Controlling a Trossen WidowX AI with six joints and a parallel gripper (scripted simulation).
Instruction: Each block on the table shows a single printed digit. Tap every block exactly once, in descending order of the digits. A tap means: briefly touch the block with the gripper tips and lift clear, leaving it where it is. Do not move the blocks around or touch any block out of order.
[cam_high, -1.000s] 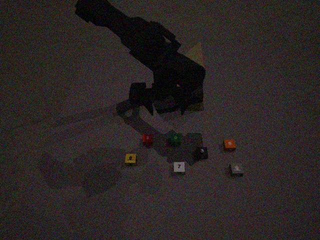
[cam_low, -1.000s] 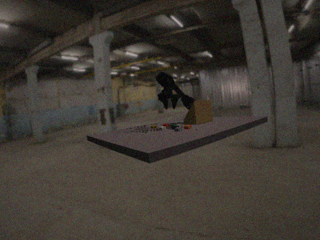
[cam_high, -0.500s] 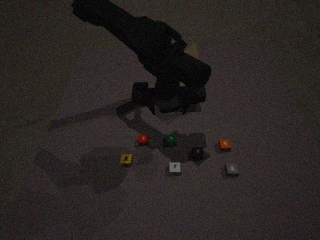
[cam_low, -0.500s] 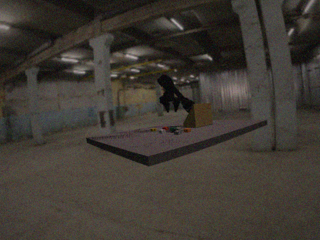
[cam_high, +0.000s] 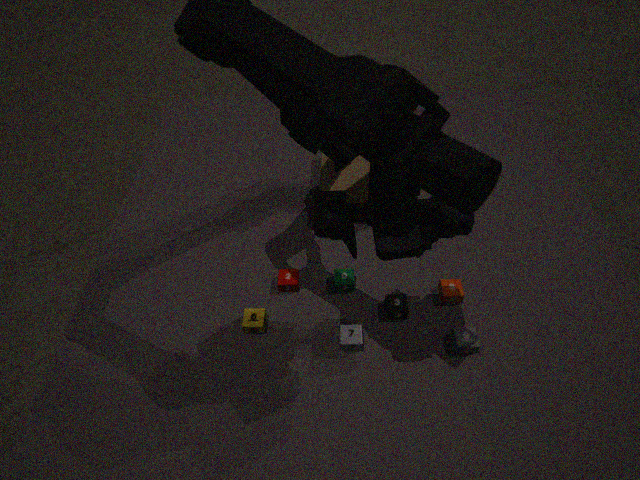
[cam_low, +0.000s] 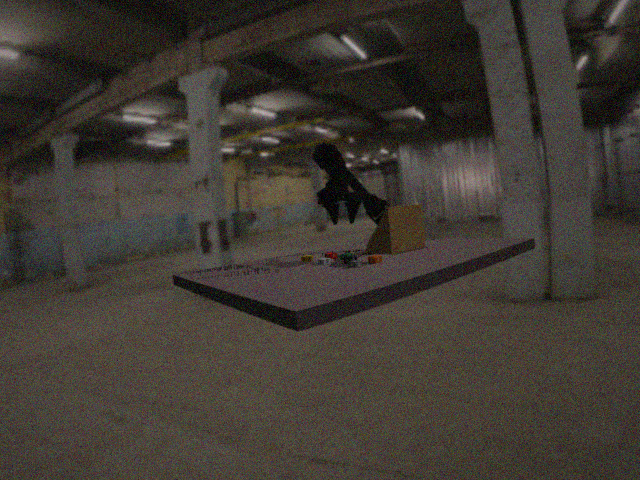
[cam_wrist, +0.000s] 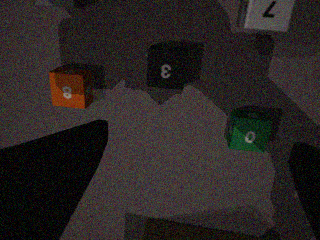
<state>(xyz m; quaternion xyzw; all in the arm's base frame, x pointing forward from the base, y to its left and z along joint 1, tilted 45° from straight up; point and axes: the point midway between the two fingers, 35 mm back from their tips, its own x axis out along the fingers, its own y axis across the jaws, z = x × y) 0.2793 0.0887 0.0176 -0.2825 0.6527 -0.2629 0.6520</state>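
Right now the grey block is 12 cm to the left of my gripper tip, 12 cm below it and 6 cm ahead of it. Also, from my gripper tip: white block 12 cm below, 6 cm ahead, 5 cm to the right; then green block 12 cm below, 6 cm to the right, 4 cm behind; then black block 12 cm below, 2 cm to the left.
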